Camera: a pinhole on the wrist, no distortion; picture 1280 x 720 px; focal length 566.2 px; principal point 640.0 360.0 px. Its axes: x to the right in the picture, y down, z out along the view. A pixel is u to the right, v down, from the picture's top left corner.
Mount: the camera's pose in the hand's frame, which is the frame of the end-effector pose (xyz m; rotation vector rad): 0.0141 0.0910 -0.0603 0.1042 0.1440 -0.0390
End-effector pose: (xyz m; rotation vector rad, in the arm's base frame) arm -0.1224 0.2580 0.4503 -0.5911 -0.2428 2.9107
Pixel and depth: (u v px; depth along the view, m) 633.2 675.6 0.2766
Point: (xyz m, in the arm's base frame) -0.2918 0.0308 0.5954
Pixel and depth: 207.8 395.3 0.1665
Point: -0.1027 0.1406 0.5781
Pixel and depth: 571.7 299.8 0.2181
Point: -0.2063 0.1973 0.5766
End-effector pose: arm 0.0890 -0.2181 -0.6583 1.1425 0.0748 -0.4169
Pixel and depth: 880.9 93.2 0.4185
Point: 0.2078 -0.6134 -0.7280
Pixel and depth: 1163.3 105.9 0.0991
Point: 0.2054 -0.2569 -0.6524
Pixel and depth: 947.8 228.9 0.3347
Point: 0.2623 -0.5049 -0.6466
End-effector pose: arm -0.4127 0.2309 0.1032 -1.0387 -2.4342 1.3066
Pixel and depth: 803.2 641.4 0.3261
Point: -0.5479 0.2422 -0.2471
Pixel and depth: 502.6 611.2 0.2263
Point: -0.4111 0.1715 -0.1365
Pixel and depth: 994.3 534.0 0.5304
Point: -0.8338 0.2964 -0.3641
